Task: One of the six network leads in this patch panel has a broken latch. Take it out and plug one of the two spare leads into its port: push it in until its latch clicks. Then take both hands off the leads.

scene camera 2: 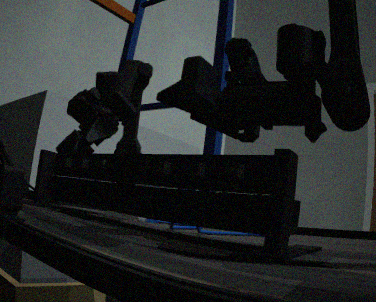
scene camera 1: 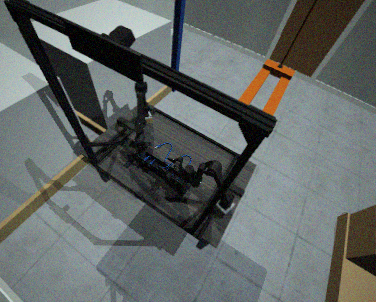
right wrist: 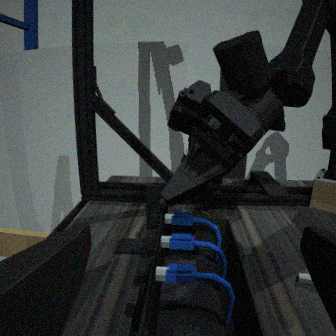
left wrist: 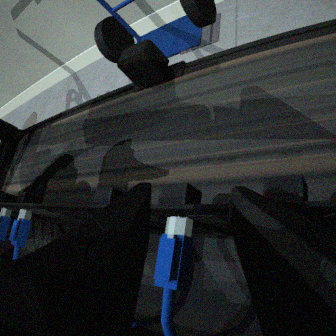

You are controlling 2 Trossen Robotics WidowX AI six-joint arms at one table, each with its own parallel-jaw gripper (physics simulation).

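Seen in the pictures: left gripper, fingertip midpoint: [scene camera 2: 80, 146] [scene camera 1: 140, 156] [right wrist: 161, 201] [left wrist: 190, 196]; right gripper, fingertip midpoint: [scene camera 2: 175, 106] [scene camera 1: 163, 162] [right wrist: 199, 237]; left arm's base at its link origin: [scene camera 1: 145, 114]; right arm's base at its link origin: [scene camera 1: 224, 203].
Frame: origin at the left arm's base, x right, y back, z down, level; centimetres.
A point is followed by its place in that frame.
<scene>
The dark patch panel [scene camera 1: 162, 167] [scene camera 2: 150, 200] stands on the table. In the left wrist view a blue plug with a white tip [left wrist: 172, 255] @[x 12.4, y -45.3, z -2.6 cm] lies in the space between the fingers of my left gripper [left wrist: 190, 196] @[x 15.3, y -44.6, z -5.2 cm] [scene camera 2: 75, 145] @[x 15.3, y -44.6, z -5.2 cm]. The gripper is partly open, with a gap on both sides of the plug. My right gripper [right wrist: 199, 237] @[x 2.5, y -57.7, z -11.7 cm] is wide open and empty above the panel row. In the right wrist view three blue plugs [right wrist: 180, 218] @[x 14.8, y -41.7, z -2.1 cm] [right wrist: 180, 242] @[x 11.6, y -46.1, z -2.1 cm] [right wrist: 181, 274] @[x 8.4, y -50.3, z -2.2 cm] sit along the panel. A white plug tip [right wrist: 304, 277] @[x 0.1, y -32.7, z 6.1 cm] shows beside the right finger. Latches are too dark to judge.
Blue leads [scene camera 1: 165, 146] @[x -8.6, y -30.6, z 6.6 cm] arch over the table behind the panel. A black frame [scene camera 1: 200, 92] @[x 7.3, y -91.4, z -97.1 cm] stands around and over the table. A blue wheeled cart [left wrist: 175, 37] is beyond the table edge. An orange pallet fork [scene camera 1: 255, 85] and a cardboard box [scene camera 1: 360, 270] stand on the floor.
</scene>
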